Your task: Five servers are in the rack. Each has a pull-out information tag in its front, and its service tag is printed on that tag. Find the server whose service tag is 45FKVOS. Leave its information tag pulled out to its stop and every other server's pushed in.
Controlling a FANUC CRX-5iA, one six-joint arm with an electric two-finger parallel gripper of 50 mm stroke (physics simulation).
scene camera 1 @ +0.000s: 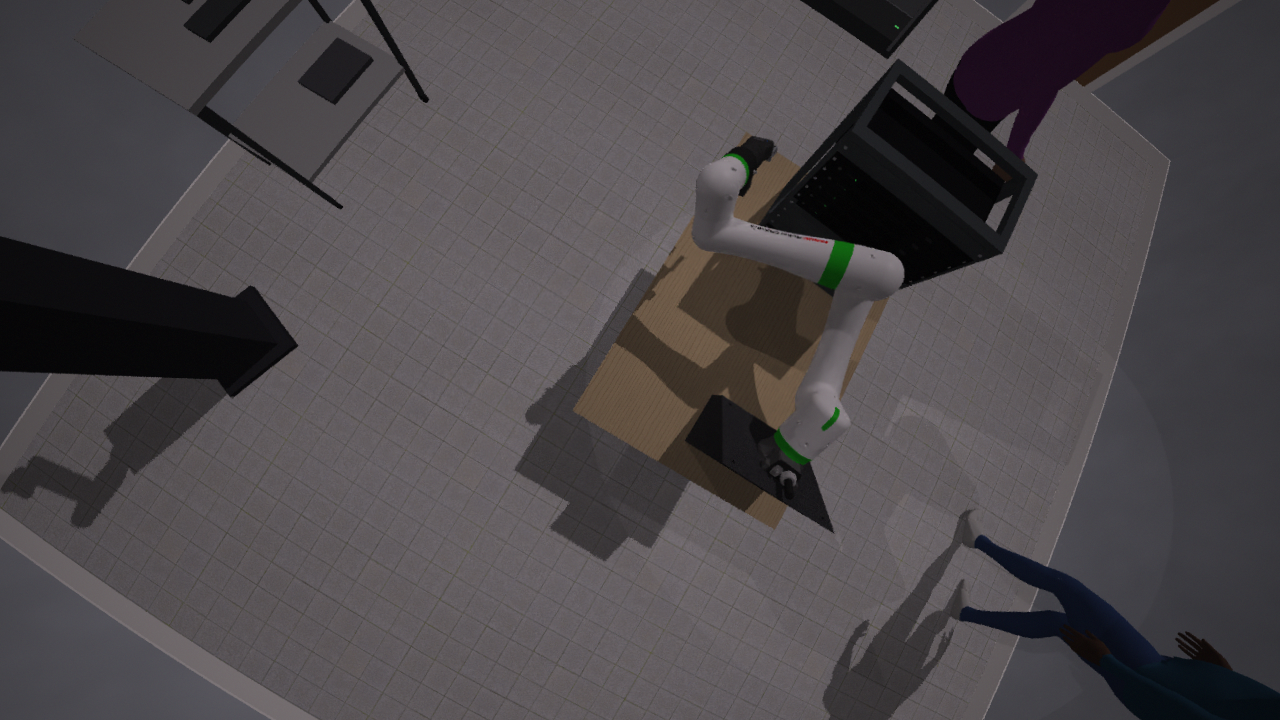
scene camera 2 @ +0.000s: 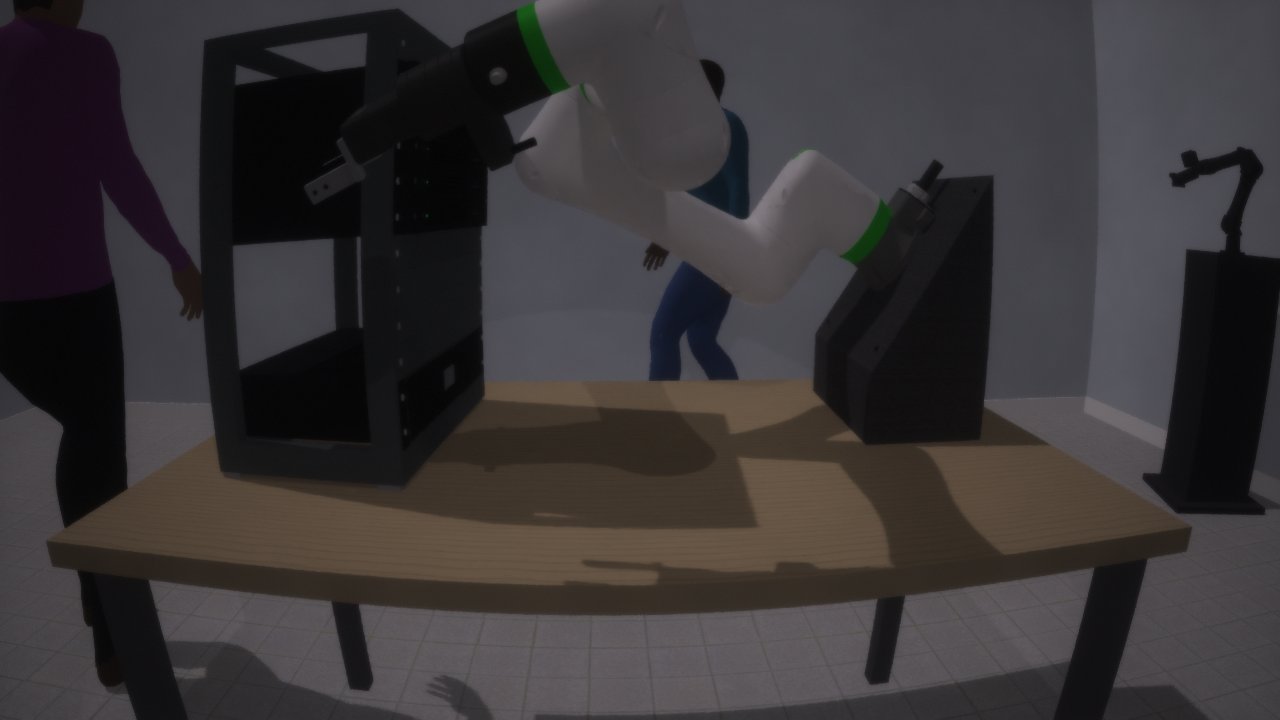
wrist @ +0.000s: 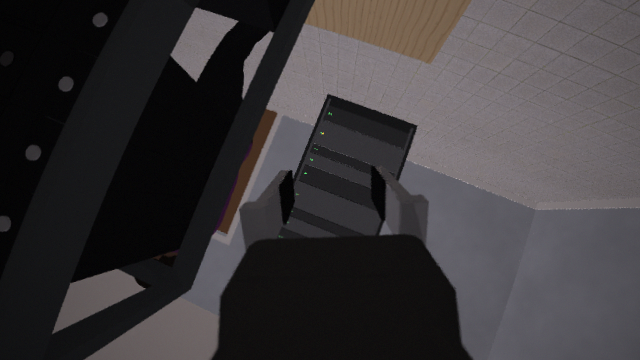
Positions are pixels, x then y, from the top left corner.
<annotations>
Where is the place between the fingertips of the gripper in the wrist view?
332, 184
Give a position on a dark rack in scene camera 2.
403, 382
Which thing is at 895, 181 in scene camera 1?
A dark rack.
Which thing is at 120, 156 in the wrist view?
A dark rack.
</annotations>
